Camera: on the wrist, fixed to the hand. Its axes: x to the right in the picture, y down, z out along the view.
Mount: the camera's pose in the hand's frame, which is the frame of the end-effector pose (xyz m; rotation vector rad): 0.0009 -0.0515 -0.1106 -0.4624 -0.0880 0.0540
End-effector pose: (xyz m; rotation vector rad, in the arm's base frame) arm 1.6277 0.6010 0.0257 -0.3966 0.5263 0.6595
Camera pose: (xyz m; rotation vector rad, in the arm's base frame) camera 1.6259 0.5085 -0.0538 -0.7854 0.2973 0.8483
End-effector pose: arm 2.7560 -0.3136 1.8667 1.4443 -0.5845 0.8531
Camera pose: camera 2.7810 -0.2006 1.8281 1.0503 -0.8301 0.6438
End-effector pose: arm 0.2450 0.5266 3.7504 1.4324 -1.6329 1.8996
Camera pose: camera 0.2264 0.6386 3.7951 1.2972 -2.0009 1.3681
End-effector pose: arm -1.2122 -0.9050 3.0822 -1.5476 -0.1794 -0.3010
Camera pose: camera -1.2352 -1.0152 3.1293 -2.0222 -0.1421 -0.2414
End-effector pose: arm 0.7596 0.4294 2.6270 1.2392 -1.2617 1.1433
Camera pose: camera 0.8147 0.5380 2.6343 0.9187 -1.5286 0.7775
